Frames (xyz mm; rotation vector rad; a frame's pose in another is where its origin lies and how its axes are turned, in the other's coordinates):
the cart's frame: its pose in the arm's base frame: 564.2 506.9 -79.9 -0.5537 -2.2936 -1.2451
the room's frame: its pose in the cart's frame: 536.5 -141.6 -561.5 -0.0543 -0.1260 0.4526
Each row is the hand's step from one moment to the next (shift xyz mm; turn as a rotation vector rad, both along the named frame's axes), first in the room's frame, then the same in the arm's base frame.
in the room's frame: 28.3 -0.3 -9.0 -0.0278 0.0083 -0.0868
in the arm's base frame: -13.7 4.4 26.0 0.0286 -0.0821 0.0287
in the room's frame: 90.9 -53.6 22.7 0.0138 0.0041 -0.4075
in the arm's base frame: -93.7 40.0 35.6 0.0316 -0.3354 0.2297
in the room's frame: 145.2 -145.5 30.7 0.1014 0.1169 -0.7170
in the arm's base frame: -200.8 39.3 36.7 0.1113 -0.5207 0.5045
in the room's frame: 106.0 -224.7 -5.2 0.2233 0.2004 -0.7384
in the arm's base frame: -246.1 -34.0 -4.1 0.1238 -0.4588 0.6398
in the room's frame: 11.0 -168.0 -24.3 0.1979 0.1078 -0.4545
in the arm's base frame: -148.0 -71.7 -43.5 0.0325 -0.2618 0.4333
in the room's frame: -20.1 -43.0 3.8 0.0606 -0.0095 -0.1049
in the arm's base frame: -27.2 -19.7 -33.7 -0.0296 -0.0655 0.0980
